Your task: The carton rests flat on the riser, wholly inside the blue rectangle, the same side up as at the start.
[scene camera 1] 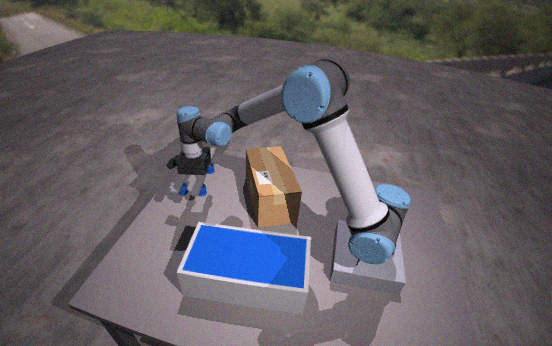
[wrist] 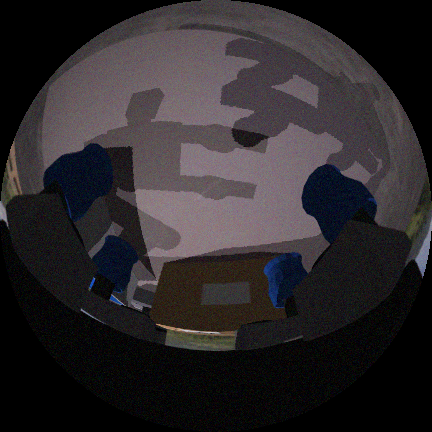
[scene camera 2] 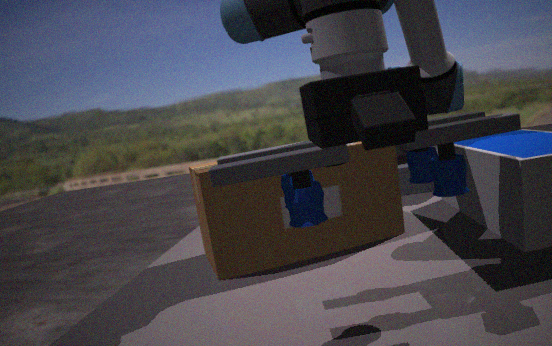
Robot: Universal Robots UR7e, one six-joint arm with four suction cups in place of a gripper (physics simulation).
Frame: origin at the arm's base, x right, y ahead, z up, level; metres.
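Seen in the pictures: hand, its tool point: (wrist: pixel 201 229) (scene camera 2: pixel 373 198).
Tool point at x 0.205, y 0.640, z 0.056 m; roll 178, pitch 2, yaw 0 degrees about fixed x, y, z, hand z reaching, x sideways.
Observation:
Pixels of each thing's top centre, then the offset from my tool point to it. Level surfaces: height alone.
- brown carton, centre of its top: (scene camera 2: pixel 287 152) (wrist: pixel 228 333) (scene camera 1: pixel 271 168) dx +0.067, dy -0.276, dz +0.037 m
- riser, centre of its top: (scene camera 2: pixel 522 140) (scene camera 1: pixel 247 254) (wrist: pixel 80 273) dx -0.324, dy -0.227, dz +0.001 m
- blue rectangle, centre of its top: (scene camera 2: pixel 522 140) (scene camera 1: pixel 247 254) dx -0.324, dy -0.227, dz +0.001 m
- table, height of its surface: dz -0.119 m
The brown carton (scene camera 1: pixel 276 209) (scene camera 2: pixel 250 225) (wrist: pixel 175 295) stands on the table beside the riser, with tape and a white label on top and a pale patch on one long side. The riser (scene camera 1: pixel 245 296) (scene camera 2: pixel 527 200) is a white box whose top carries the blue rectangle (scene camera 1: pixel 235 255) (scene camera 2: pixel 522 142). My gripper (scene camera 1: pixel 197 181) (scene camera 2: pixel 372 185) (wrist: pixel 205 230) has its suction cups pointing down, open and holding nothing. It hangs above the table on the carton's patched side, with the cups below the level of the carton's top. In the second scene view the gripper hides part of the carton.
The arm's base stands on a grey block (scene camera 1: pixel 367 281) to the right of the riser and carton. The table (scene camera 1: pixel 120 280) has its near left edge beyond the riser. The arm's upper links reach over behind the carton in the first scene view.

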